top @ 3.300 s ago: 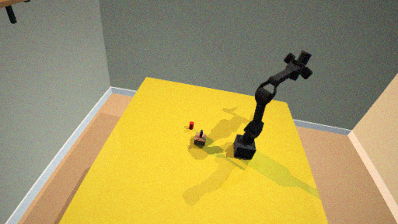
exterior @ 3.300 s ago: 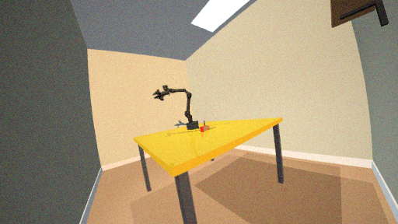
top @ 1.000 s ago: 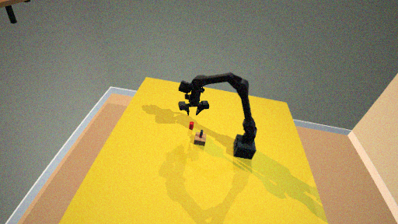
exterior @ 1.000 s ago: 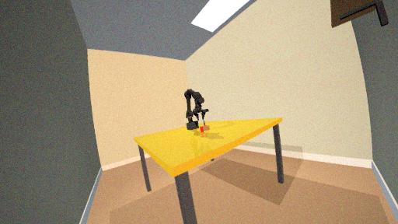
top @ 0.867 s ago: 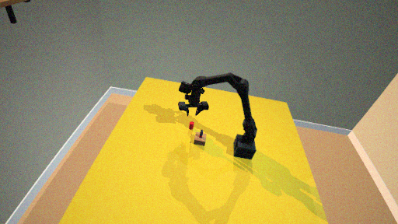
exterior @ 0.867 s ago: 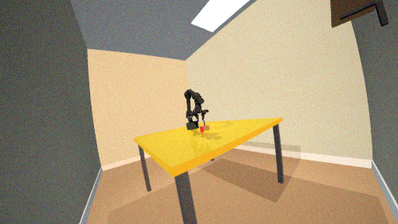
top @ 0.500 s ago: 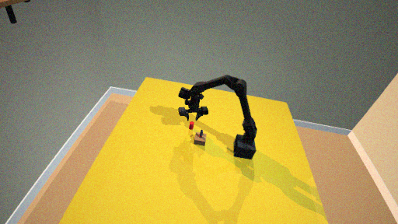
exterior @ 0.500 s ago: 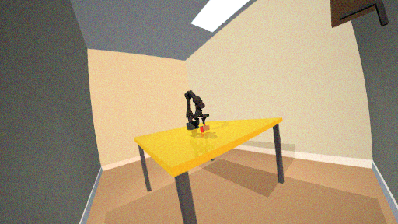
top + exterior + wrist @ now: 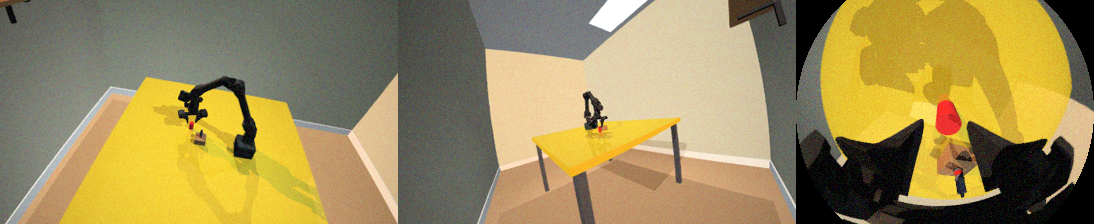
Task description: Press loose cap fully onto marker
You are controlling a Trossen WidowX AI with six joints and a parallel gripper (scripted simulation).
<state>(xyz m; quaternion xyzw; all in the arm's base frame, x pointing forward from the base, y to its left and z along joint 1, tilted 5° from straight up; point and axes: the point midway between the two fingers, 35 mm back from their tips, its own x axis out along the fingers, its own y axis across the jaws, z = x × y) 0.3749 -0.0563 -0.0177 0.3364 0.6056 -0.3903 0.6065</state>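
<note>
Right now the marker cap is 20 mm below my gripper tip. Round my gripper tip: holder block (90 mm to the left, 90 mm behind, 30 mm below).
</note>
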